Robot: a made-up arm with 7 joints.
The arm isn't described. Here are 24 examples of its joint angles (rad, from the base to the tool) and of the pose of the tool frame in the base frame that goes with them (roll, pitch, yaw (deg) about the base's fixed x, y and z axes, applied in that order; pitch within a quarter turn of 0, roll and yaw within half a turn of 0; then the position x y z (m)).
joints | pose
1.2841 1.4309 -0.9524 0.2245 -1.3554 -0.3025 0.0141 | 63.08 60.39 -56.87 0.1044 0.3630 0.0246
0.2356 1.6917 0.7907 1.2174 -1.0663 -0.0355 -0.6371 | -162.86 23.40 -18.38 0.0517 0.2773 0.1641
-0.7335 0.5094 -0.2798 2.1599 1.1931 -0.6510 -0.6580 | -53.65 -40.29 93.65 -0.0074 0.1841 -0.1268
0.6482 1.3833 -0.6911 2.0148 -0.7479 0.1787 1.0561 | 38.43 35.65 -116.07 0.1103 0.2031 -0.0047
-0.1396 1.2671 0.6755 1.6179 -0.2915 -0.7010 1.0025 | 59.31 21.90 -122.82 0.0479 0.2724 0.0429
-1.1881 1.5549 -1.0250 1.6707 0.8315 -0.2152 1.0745 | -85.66 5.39 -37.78 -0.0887 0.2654 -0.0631
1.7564 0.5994 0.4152 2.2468 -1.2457 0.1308 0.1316 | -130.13 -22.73 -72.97 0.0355 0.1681 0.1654
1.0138 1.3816 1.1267 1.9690 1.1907 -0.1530 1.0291 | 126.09 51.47 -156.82 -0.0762 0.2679 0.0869
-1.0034 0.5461 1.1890 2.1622 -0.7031 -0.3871 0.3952 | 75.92 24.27 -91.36 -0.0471 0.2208 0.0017
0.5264 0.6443 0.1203 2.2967 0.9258 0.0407 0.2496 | 156.85 -24.60 164.71 0.0954 0.2044 0.0531
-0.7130 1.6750 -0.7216 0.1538 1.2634 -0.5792 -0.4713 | 112.16 12.72 -38.82 0.0323 0.3776 0.0608
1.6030 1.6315 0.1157 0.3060 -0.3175 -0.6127 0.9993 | 115.27 -30.22 -73.50 -0.0198 0.3517 0.1063
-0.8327 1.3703 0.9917 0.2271 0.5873 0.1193 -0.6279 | 115.59 -35.43 11.02 -0.0547 0.3963 0.0710
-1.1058 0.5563 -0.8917 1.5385 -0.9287 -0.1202 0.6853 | -34.15 -53.13 -100.18 -0.1792 0.0879 -0.0902
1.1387 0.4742 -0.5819 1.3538 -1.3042 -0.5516 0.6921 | 67.34 51.28 -135.98 0.2096 0.1090 0.0319
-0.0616 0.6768 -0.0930 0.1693 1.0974 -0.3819 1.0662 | -22.68 -58.79 26.89 -0.0042 0.2828 -0.1354
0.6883 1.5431 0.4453 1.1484 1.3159 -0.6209 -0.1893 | -148.89 2.26 -149.06 -0.0114 0.3476 0.1393
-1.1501 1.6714 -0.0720 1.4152 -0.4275 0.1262 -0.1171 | 22.49 25.59 -121.85 0.0293 0.2730 -0.0720
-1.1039 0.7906 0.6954 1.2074 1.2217 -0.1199 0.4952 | 7.14 -62.92 17.49 -0.0806 0.3303 -0.0288
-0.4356 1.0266 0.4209 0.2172 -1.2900 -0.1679 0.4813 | -5.57 45.68 -71.23 -0.0466 0.3267 -0.1098
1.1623 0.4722 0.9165 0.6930 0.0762 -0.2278 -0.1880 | -104.94 -46.85 177.07 0.1528 0.3004 0.0107
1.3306 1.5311 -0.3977 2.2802 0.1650 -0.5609 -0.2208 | 133.69 48.75 -155.01 0.0313 0.1971 0.1367
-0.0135 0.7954 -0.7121 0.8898 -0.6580 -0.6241 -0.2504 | 58.13 -17.39 -118.24 0.0646 0.1907 -0.1643
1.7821 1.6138 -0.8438 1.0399 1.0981 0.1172 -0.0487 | -172.08 -51.46 -134.75 0.0285 0.3558 0.1747
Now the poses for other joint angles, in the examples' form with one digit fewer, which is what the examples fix.
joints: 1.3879 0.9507 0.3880 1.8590 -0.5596 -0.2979 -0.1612
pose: -146.8 16.1 -78.1 0.041 0.220 0.145
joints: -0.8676 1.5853 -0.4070 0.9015 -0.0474 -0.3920 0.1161
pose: 11.5 15.6 -95.3 0.014 0.323 -0.062
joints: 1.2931 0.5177 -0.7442 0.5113 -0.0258 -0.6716 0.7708
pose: 82.6 -20.0 -132.9 0.228 0.174 0.048
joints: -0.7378 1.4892 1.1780 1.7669 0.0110 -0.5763 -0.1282
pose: 123.2 20.7 -126.2 0.040 0.244 0.115
